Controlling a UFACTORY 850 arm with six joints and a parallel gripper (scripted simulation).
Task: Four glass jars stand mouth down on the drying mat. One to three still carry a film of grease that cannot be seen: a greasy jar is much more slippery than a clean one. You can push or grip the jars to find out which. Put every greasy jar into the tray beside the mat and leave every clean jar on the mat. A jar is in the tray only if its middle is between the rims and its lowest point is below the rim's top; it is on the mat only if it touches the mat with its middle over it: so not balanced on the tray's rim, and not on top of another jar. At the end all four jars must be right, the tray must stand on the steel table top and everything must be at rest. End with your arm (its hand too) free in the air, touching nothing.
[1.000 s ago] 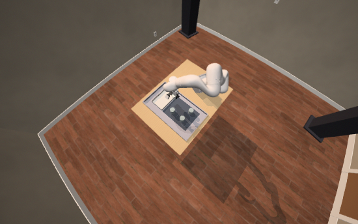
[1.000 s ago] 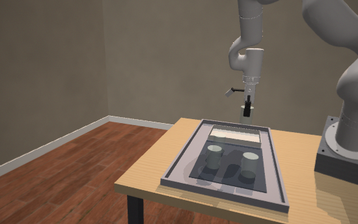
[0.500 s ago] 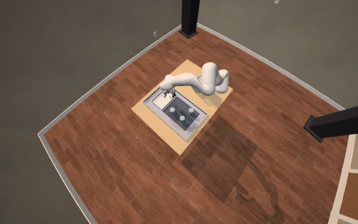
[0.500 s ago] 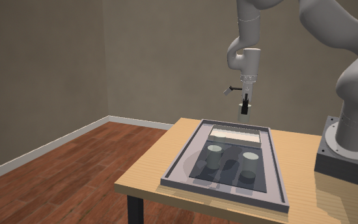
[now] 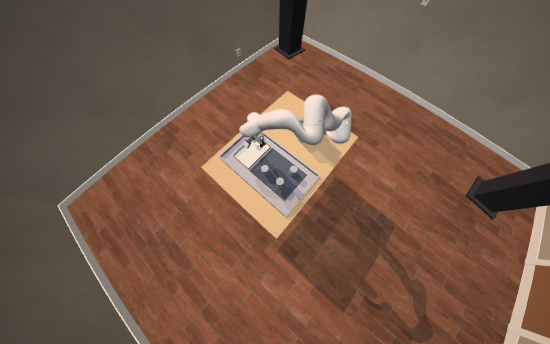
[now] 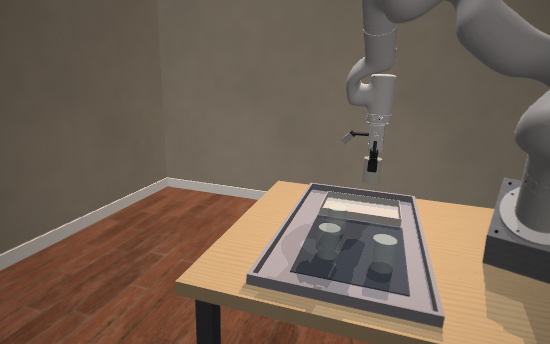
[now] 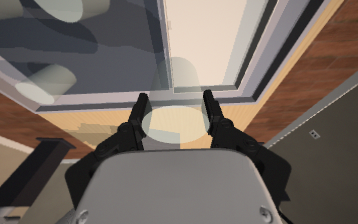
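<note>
Right now the cream tray is 4 cm ahead of my hand, 8 cm to the right of it and 21 cm below it. The rest, counted from my hand: dark drying mat (1 cm behind, 24 cm to the left, 21 cm below).
</note>
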